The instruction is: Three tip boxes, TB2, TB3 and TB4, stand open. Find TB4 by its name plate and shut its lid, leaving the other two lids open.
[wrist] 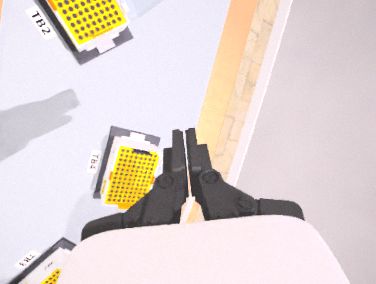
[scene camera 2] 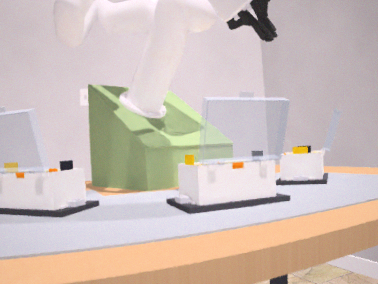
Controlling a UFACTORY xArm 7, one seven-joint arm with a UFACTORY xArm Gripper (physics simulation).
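Frame: origin at the arm's base, x ahead, y left, z up, level; metres.
Where they show: gripper, between the fingertips: (wrist: pixel 185 144) (scene camera 2: pixel 272 38); arm's base, origin of its link: (scene camera 2: pixel 142 106).
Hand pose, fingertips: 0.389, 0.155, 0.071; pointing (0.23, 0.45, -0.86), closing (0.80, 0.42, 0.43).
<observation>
Things, the pixels of their top centre, and the offset from my fingertips, as dx, dy, dz. "spot": a spot on its surface instead. Level surfaces: height alone.
- TB2, a spot on its surface: (wrist: pixel 95 20) spot: -0.083, +0.105, -0.212
- TB3, a spot on its surface: (wrist: pixel 50 261) spot: -0.063, -0.344, -0.243
- left box, a spot on its surface: (scene camera 2: pixel 42 192) spot: +0.008, -0.389, -0.237
- middle box, centre of its top: (scene camera 2: pixel 221 158) (wrist: pixel 127 179) +0.030, -0.126, -0.203
- right box, centre of its top: (scene camera 2: pixel 297 150) -0.119, +0.122, -0.203
- pale blue mat, height of its surface: dz -0.269
My gripper (scene camera 2: pixel 270 37) (wrist: pixel 185 144) is shut and empty, high above the table. In the wrist view, TB4 (wrist: pixel 131 175) is just left of the fingers, its name plate (wrist: pixel 93 162) to its left and its yellow tip rack visible; its lid cannot be made out there. TB2 (wrist: pixel 95 20) is at the top left. TB3 (wrist: pixel 50 261) is partly cut off at the bottom left. In the scene view, the left box (scene camera 2: pixel 42 192), middle box (scene camera 2: pixel 235 185) and right box (scene camera 2: pixel 301 167) all have clear lids standing up. Their name plates cannot be read there.
A green sloped base (scene camera 2: pixel 117 162) carries the white arm behind the boxes. The boxes stand on a pale blue mat (scene camera 2: pixel 135 220) (wrist: pixel 150 90) on a wooden table (scene camera 2: pixel 200 262) (wrist: pixel 220 75). Tiled floor lies beyond the table edge.
</observation>
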